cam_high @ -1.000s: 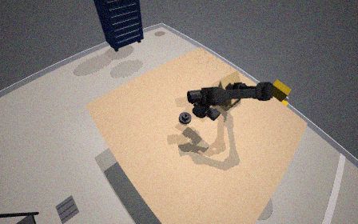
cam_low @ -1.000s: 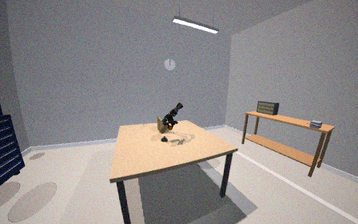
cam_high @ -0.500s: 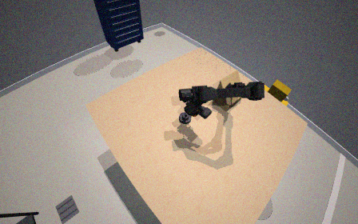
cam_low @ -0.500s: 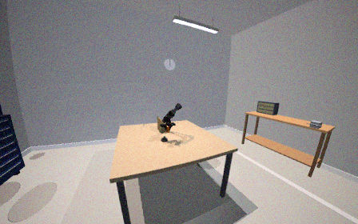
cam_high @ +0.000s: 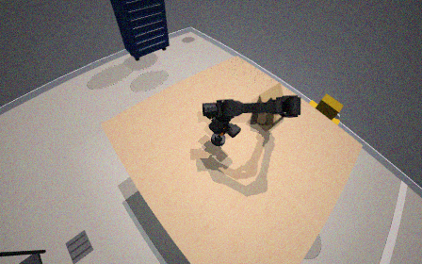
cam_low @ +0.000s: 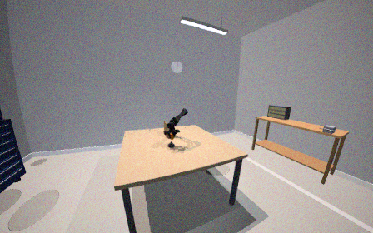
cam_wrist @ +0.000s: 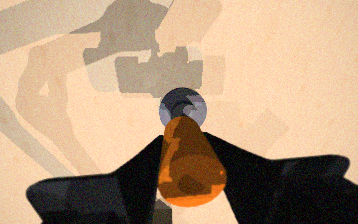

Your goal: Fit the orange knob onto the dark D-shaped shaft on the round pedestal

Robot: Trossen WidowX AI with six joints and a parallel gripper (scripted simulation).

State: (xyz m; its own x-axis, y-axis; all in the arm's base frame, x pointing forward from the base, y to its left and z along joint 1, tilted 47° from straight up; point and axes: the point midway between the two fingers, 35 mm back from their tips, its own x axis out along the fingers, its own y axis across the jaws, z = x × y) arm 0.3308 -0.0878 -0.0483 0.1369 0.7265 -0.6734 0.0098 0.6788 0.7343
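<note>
My gripper tip is 7 cm above the pedestal and 1 cm to the left of it. Also, from my gripper tip: orange knob: 2 cm above.
</note>
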